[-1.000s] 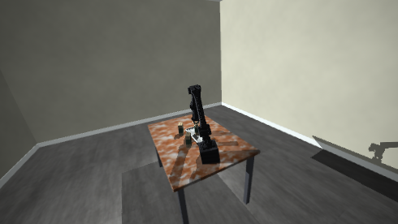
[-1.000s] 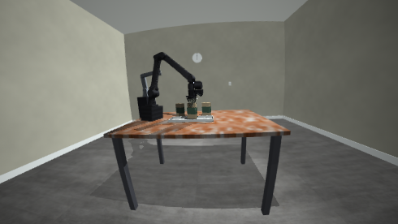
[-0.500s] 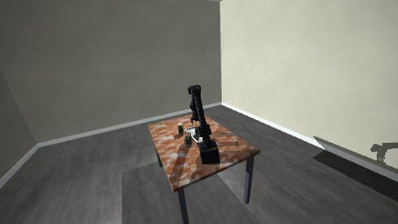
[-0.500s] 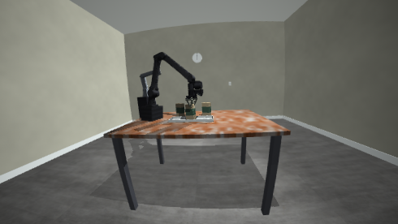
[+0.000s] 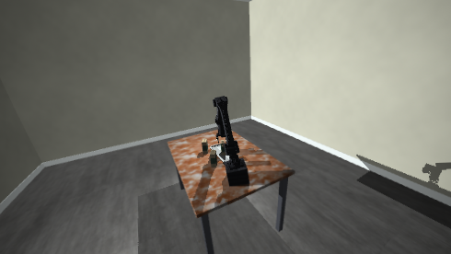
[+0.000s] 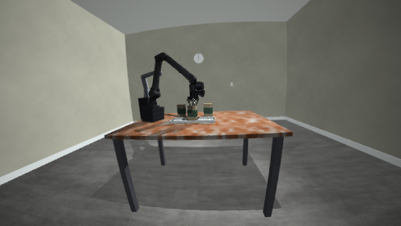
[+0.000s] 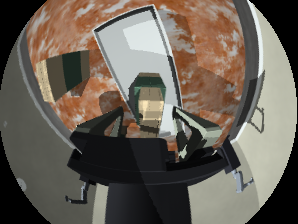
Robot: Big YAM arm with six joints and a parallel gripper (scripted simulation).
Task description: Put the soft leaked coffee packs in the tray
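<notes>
My hand is 1 cm past the white tray and 13 cm above it.
</notes>
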